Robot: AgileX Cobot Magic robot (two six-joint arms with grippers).
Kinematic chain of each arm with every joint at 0, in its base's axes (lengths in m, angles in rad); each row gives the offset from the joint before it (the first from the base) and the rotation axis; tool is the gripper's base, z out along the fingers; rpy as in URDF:
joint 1: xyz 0 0 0.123 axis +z
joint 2: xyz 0 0 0 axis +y
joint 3: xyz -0.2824 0 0.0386 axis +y
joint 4: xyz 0.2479 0 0.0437 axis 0.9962 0 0.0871
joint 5: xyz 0 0 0 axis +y
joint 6: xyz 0.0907 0 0.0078 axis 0.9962 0 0.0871
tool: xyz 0 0 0 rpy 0 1.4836 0
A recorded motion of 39 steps. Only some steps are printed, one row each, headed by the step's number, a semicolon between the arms.
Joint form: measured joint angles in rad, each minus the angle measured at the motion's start. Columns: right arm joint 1, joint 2, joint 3, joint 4, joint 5, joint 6; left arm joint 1, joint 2, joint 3, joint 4, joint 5, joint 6.
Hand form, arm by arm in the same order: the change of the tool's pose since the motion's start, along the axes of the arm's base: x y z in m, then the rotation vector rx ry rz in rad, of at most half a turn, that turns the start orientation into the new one. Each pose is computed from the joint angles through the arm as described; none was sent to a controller.
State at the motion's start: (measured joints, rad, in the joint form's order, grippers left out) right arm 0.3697 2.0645 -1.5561 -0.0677 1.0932 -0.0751; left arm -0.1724 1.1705 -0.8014 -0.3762 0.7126 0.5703
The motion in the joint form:
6: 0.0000 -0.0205 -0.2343 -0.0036 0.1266 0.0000; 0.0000 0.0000 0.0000 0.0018 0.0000 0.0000
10: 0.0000 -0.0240 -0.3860 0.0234 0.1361 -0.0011; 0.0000 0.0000 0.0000 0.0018 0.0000 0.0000
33: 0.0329 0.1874 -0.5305 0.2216 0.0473 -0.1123; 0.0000 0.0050 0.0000 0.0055 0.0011 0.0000
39: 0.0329 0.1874 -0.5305 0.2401 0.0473 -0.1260; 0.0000 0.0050 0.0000 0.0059 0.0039 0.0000
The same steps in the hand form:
6: 0.0188 0.0066 0.0674 0.0409 -0.1220 -0.0074; 0.0000 0.0001 0.0000 0.0017 -0.0003 -0.0005
10: 0.0292 0.0131 0.1103 0.1186 -0.2479 -0.0114; 0.0000 0.0001 0.0000 0.0017 -0.0003 -0.0005
33: 0.0617 0.0607 0.0557 0.2914 -0.2044 0.0900; 0.0007 0.0002 -0.0013 0.0061 0.0050 -0.0019
39: 0.0611 0.0621 0.0560 0.3061 -0.2000 0.0993; 0.0005 0.0002 -0.0014 0.0067 0.0076 -0.0030

